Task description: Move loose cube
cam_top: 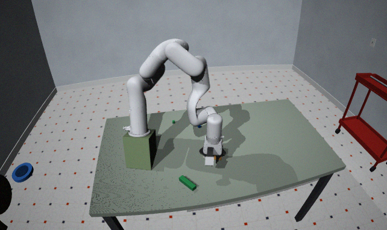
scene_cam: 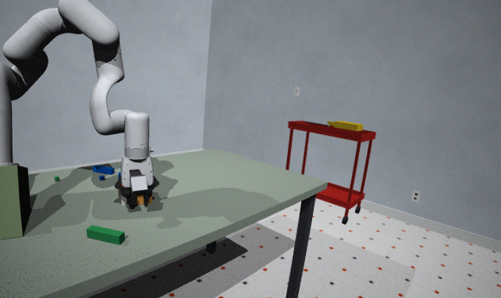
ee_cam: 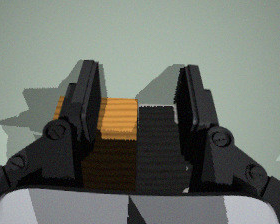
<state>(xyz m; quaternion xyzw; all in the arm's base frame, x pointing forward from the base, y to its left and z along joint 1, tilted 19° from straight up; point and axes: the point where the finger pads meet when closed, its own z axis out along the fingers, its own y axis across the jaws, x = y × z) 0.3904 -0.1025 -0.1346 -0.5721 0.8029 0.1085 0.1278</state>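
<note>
The orange cube is 4 cm to the left of my hand and 4 cm ahead of it. From my hand the other things lie so: long green block 16 cm behind, 13 cm to the right, 1 cm below.
</note>
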